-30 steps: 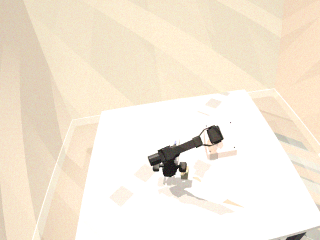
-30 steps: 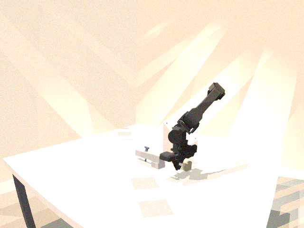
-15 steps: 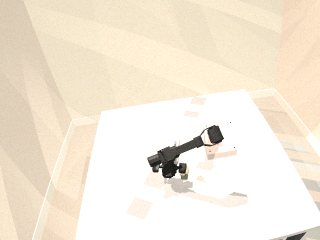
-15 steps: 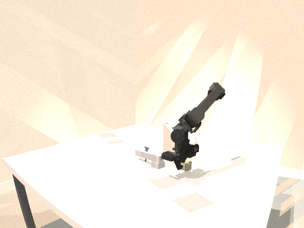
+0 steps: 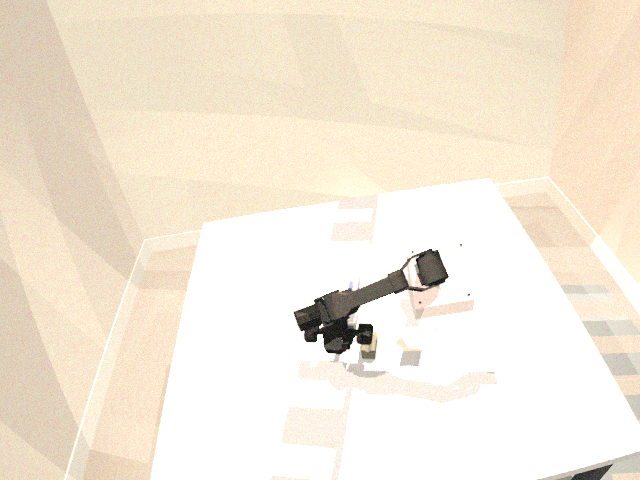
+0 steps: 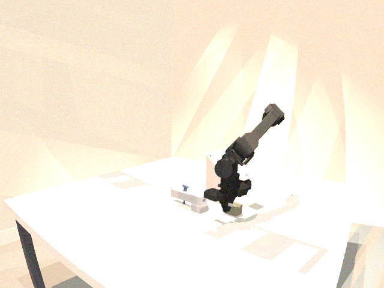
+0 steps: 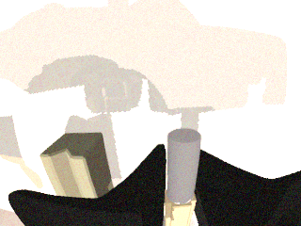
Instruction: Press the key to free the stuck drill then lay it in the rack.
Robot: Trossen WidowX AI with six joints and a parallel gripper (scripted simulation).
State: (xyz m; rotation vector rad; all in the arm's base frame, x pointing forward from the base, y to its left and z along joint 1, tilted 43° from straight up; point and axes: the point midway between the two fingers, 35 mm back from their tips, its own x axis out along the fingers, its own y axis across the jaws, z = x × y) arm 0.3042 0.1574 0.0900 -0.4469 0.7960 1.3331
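My gripper tip is 80 mm past the tan rack block, 20 mm to the left of it and 20 mm above it. From my gripper tip the other things lie so: drill (40 mm to the right, 30 mm above, 10 mm behind); grey block fixture (200 mm to the right, 50 mm behind); blue T-shaped key (220 mm to the right, 60 mm behind, 20 mm above).
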